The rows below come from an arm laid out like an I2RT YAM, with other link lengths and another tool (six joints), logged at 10 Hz.
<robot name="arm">
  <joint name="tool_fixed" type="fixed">
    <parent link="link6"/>
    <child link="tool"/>
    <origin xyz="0.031 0.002 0.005" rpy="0 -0.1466 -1.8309"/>
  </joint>
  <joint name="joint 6" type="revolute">
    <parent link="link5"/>
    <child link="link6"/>
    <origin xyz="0.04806 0 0.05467" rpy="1.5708 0 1.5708"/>
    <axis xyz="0 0 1"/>
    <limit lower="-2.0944" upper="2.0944"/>
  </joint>
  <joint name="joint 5" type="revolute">
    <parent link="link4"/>
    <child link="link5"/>
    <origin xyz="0.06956 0.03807 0.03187" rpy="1.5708 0 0"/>
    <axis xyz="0 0 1"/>
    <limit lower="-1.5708" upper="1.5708"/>
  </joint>
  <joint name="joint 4" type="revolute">
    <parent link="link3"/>
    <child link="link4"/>
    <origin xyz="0.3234 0.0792 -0.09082" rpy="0 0 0"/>
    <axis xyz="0 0 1"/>
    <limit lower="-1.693" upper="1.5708"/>
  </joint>
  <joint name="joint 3" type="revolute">
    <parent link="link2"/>
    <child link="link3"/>
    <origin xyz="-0.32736 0 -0.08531" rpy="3.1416 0 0"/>
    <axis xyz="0 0 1"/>
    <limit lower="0" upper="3.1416"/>
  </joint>
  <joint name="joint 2" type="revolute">
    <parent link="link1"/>
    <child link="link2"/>
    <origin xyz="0.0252 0.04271 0.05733" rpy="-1.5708 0 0"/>
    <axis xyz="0 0 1"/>
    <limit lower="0" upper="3.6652"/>
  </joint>
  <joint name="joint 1" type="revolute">
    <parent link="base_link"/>
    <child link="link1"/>
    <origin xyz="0 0 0.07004" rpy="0 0 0"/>
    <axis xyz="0 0 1"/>
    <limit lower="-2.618" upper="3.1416"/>
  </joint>
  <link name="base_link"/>
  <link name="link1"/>
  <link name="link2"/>
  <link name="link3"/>
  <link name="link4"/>
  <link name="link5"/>
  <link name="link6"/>
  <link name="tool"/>
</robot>
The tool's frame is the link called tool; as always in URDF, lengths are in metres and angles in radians.
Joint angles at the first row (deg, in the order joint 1, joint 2, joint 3, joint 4, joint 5, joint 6):
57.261 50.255 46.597 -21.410 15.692 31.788
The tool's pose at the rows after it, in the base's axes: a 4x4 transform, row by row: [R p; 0 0 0 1], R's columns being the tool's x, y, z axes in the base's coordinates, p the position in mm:
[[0.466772, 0.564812, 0.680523, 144.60], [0.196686, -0.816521, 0.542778, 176.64], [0.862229, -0.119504, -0.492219, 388.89], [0, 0, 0, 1]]
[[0.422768, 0.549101, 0.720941, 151.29], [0.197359, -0.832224, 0.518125, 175.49], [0.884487, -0.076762, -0.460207, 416.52], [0, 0, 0, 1]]
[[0.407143, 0.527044, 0.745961, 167.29], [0.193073, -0.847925, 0.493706, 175.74], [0.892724, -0.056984, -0.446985, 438.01], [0, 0, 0, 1]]
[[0.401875, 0.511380, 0.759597, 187.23], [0.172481, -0.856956, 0.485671, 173.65], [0.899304, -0.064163, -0.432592, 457.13], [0, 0, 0, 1]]
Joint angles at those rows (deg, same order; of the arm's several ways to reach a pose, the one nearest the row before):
56.965 49.890 50.881 -23.331 18.250 29.598
55.879 51.360 55.442 -24.352 19.746 26.672
52.697 54.056 59.916 -25.082 18.737 24.732
48.349 56.714 64.150 -25.372 15.622 23.737

